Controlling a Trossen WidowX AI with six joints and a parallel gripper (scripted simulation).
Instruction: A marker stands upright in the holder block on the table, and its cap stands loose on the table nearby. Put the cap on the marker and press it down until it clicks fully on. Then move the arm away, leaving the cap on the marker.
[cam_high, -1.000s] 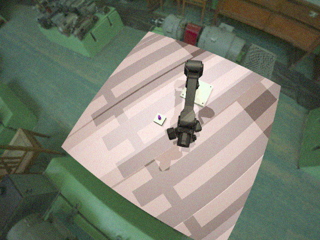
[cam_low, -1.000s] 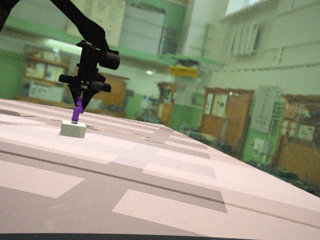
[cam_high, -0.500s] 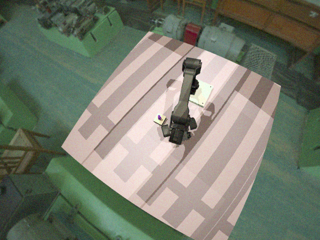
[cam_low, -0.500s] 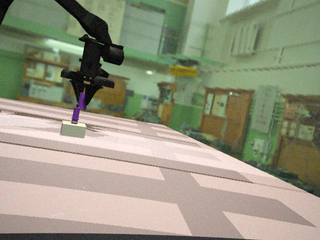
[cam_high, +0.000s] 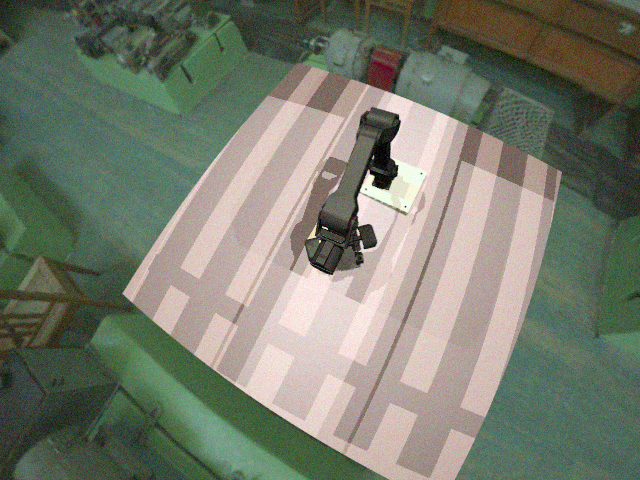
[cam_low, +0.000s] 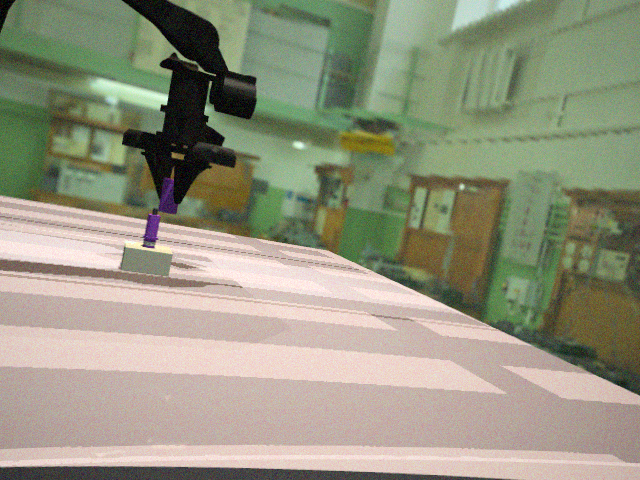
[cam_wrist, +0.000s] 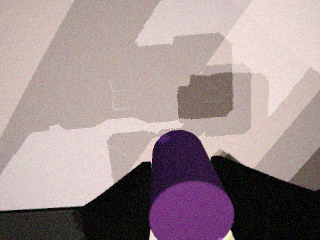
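My gripper tip is now 4 cm past the holder block, 9 cm to the left of it and 8 cm above it. Round my gripper tip: purple marker cap: 1 cm above.
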